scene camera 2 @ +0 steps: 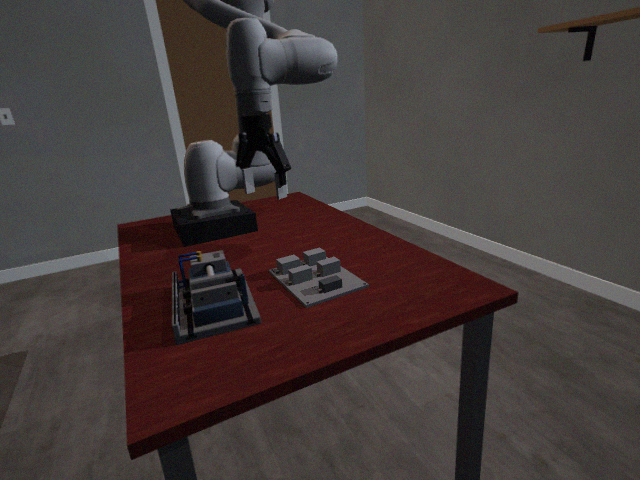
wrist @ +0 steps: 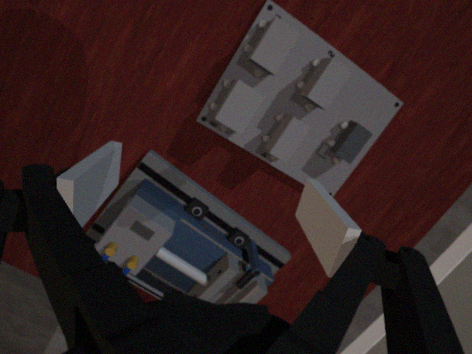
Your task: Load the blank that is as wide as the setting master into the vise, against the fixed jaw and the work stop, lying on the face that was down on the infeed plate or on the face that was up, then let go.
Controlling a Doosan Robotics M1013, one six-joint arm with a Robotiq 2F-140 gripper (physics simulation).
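Places are measured from the arm's base along level axes (x ahead, y left, z up), in metres.
Pixels of known places: gripper, fingertip midpoint: (scene camera 2: 265, 195) (wrist: 213, 181); arm's base at its link origin: (scene camera 2: 211, 211).
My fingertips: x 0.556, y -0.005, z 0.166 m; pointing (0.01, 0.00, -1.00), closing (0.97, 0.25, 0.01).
Observation:
Ahead of a thing's pixels: the offset from my fingertips to its middle. "pt": to the spot under its first point. Level surfaces: height alone.
My gripper (scene camera 2: 265, 190) (wrist: 213, 181) is open and empty, high above the table. The infeed plate {pt dx +0.240, dy +0.121, dz -0.234 m} (scene camera 2: 356, 287) (wrist: 382, 107) carries four light grey blanks: one {dx +0.021, dy +0.038, dz -0.217 m} (scene camera 2: 287, 264) (wrist: 240, 105) at the back left in the scene view, one {dx +0.025, dy +0.127, dz -0.217 m} (scene camera 2: 314, 256) (wrist: 277, 47) at the back right, one {dx +0.103, dy +0.029, dz -0.217 m} (scene camera 2: 299, 274) (wrist: 290, 137) nearer the vise and one {dx +0.113, dy +0.120, dz -0.217 m} (scene camera 2: 328, 266) (wrist: 327, 85) beside it. A darker, smaller block {dx +0.197, dy +0.067, dz -0.222 m} (scene camera 2: 330, 283) (wrist: 356, 141), seemingly the setting master, stands near the plate's front edge. The blue and grey vise {dx +0.056, dy -0.207, dz -0.193 m} (scene camera 2: 217, 311) (wrist: 192, 240) holds no visible blank; its work stop is hard to make out.
The vise's base plate {pt dx +0.157, dy -0.144, dz -0.223 m} (scene camera 2: 251, 304) lies left of the infeed plate on the red table {dz -0.243 m} (scene camera 2: 310, 341) (wrist: 150, 75). Yellow fittings {dx -0.024, dy -0.203, dz -0.140 m} (scene camera 2: 199, 256) (wrist: 131, 263) with blue hoses stick up at the vise's rear. The robot's black base (scene camera 2: 217, 227) is at the back left.

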